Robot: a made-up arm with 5 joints.
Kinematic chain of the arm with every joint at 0, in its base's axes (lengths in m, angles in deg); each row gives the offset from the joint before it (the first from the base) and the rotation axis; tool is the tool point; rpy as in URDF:
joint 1: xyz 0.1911 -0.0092 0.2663 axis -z
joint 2: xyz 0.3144 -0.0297 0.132 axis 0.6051 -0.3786 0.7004
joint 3: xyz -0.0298 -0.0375 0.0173 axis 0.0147 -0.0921 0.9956
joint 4: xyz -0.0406 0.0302 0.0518 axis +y
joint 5: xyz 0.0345 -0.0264 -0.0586 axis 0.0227 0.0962 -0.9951
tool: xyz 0.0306 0.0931 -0.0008 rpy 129 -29.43 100.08
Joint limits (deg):
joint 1: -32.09..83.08
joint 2: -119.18..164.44
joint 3: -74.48..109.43
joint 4: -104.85..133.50
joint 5: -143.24..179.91
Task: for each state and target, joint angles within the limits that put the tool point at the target. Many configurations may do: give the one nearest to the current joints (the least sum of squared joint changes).
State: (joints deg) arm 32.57 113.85 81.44 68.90 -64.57
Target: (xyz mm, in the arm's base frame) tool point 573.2 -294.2 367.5
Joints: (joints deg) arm 42.99 149.24 107.25 42.14 -66.89
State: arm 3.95 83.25 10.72 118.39 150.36
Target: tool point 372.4 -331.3 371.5
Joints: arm 18.94 49.53 4.11 133.24 166.84
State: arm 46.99 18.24 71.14 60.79 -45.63
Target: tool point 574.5 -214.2 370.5
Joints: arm -1.03 49.22 109.43 65.69 -78.97
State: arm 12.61 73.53 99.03 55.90 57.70
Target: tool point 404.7 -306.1 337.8
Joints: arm 57.64 80.48 105.45 59.27 86.72
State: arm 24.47 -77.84 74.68 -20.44 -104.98
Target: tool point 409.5 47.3 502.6
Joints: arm -6.44 -94.69 71.13 1.76 -101.25
